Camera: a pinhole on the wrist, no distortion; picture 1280 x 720 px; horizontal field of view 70.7 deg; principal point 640.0 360.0 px. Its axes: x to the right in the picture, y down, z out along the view. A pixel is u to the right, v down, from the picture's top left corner.
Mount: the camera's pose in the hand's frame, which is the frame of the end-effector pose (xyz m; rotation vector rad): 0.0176 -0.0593 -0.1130 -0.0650 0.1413 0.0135
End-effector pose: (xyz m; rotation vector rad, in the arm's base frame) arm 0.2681 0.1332 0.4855 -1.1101 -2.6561 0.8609
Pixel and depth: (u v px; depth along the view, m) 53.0 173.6 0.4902
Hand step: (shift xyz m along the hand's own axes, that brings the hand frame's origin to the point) -0.2275 -0.1310 0.4228
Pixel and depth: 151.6 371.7 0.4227
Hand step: -0.1497 -0.0281 0.3365
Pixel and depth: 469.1 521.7 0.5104
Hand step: -0.0082 0.0646 0.3991
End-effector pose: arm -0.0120 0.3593 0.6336 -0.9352 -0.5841 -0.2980
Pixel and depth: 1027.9 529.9 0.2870
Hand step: 0.1790 0.0146 0.1497
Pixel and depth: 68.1 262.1 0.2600
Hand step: -0.1086 -0.0718 0.1689
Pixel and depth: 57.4 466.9 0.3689
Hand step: -0.1673 0.0064 0.2823
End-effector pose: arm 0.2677 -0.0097 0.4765 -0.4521 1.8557 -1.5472
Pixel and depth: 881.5 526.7 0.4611
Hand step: 0.2029 0.0571 0.3197
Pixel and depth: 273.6 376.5 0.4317
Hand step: -0.0955 -0.0246 0.3377
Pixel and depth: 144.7 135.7 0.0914
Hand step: -0.0188 -0.0764 -0.0142
